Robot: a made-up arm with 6 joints. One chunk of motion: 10 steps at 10 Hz.
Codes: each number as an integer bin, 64 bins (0 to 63) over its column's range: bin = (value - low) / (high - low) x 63, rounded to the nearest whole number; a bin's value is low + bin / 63 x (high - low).
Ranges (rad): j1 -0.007..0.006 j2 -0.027..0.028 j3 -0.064..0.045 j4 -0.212..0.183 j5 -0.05..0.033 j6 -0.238..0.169
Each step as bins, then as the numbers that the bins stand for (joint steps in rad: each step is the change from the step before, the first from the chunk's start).
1 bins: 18 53 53 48 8 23
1 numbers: -0.00329 0.01927 0.02770 0.08895 -0.03946 -0.08941
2 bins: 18 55 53 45 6 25
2 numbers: -0.00329 0.02102 0.02770 0.07014 -0.04210 -0.07649
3 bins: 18 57 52 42 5 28
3 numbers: -0.00329 0.02276 0.02597 0.05133 -0.04341 -0.05711
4 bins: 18 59 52 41 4 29
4 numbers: -0.00329 0.02451 0.02597 0.04506 -0.04473 -0.05065
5 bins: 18 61 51 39 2 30
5 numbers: -0.00329 0.02625 0.02424 0.03252 -0.04737 -0.04419
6 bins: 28 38 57 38 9 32
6 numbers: -0.00122 0.00617 0.03462 0.02625 -0.03814 -0.03127
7 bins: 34 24 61 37 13 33
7 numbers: 0.00002 -0.00605 0.04154 0.01998 -0.03287 -0.02481
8 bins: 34 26 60 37 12 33
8 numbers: 0.00002 -0.00430 0.03981 0.01998 -0.03419 -0.02481
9 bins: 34 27 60 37 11 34
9 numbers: 0.00002 -0.00343 0.03981 0.01998 -0.03551 -0.01835
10 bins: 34 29 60 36 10 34
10 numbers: 0.00002 -0.00168 0.03981 0.01371 -0.03683 -0.01835
